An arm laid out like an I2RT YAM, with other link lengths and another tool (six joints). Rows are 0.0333 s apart.
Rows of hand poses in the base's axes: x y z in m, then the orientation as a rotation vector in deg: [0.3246 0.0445 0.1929 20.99 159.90 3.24]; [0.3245 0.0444 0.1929 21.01 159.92 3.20]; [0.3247 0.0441 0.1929 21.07 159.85 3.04]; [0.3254 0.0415 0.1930 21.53 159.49 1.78]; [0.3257 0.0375 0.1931 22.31 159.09 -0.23]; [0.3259 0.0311 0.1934 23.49 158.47 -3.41]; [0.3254 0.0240 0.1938 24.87 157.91 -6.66]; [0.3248 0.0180 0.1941 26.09 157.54 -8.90]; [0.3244 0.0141 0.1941 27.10 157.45 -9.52]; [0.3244 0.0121 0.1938 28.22 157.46 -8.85]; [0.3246 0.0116 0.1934 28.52 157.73 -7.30]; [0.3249 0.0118 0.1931 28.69 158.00 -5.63]
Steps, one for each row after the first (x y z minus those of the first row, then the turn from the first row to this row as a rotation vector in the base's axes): [-0.0001 -0.0001 0.0000 -0.02 0.03 -0.02]; [0.0001 -0.0004 0.0000 -0.13 -0.02 -0.08]; [0.0008 -0.0030 0.0001 -0.98 -0.22 -0.58]; [0.0011 -0.0070 0.0002 -2.30 -0.34 -1.39]; [0.0013 -0.0134 0.0005 -4.40 -0.46 -2.63]; [0.0008 -0.0205 0.0009 -6.51 -0.43 -4.02]; [0.0002 -0.0265 0.0012 -7.93 -0.30 -5.15]; [-0.0002 -0.0304 0.0012 -8.22 -0.14 -5.93]; [-0.0002 -0.0324 0.0009 -7.61 -0.04 -6.62]; [0.0000 -0.0329 0.0005 -6.47 0.06 -6.61]; [0.0003 -0.0327 0.0002 -5.27 0.14 -6.50]
